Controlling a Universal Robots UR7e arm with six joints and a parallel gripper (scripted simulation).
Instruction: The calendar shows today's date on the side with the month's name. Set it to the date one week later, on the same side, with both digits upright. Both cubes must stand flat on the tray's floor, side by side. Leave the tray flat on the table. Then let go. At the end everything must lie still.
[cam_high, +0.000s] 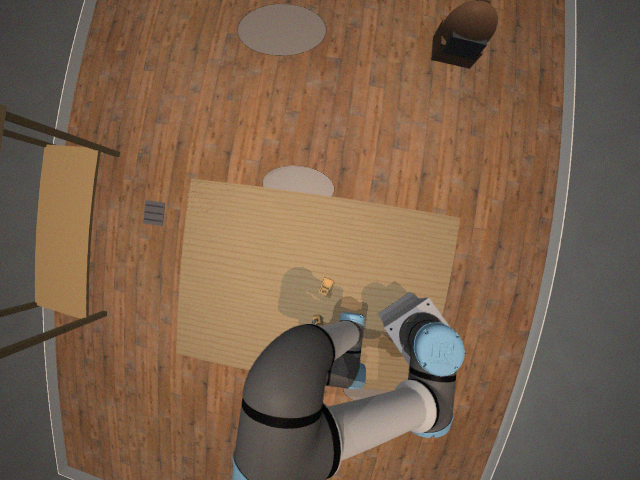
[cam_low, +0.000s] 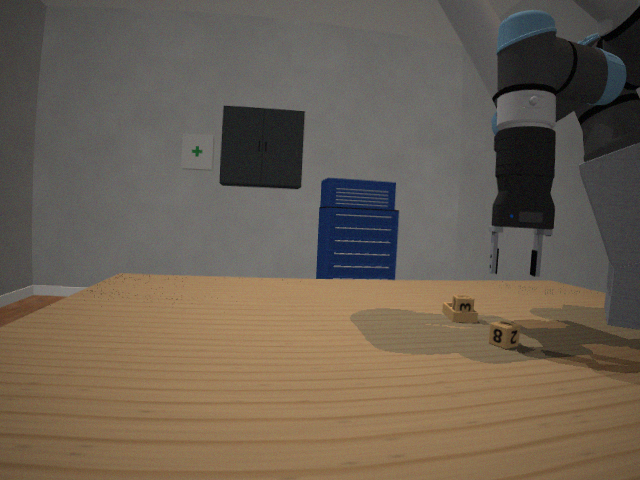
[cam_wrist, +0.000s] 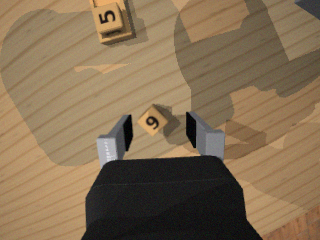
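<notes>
Now: the wooden date cube 10 mm ahead of my hand, 10 mm to the left of it and 100 mm below it. The rest, counted from my hand: wooden calendar tray: 10 mm behind, 140 mm to the right, 110 mm below.
</notes>
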